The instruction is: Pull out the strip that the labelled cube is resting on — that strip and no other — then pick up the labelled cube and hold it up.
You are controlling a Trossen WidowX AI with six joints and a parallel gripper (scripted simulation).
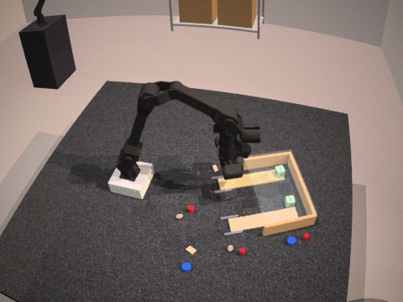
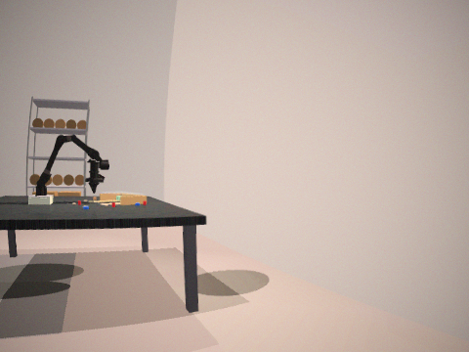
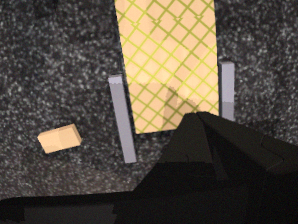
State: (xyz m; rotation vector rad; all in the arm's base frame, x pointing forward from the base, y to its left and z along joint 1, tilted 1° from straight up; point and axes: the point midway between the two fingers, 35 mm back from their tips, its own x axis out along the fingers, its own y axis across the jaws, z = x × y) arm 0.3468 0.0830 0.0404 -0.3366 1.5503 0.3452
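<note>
The cross-hatched strip lies 80 mm ahead of my gripper tip, 60 mm below it and 40 mm to the left of it.
</note>
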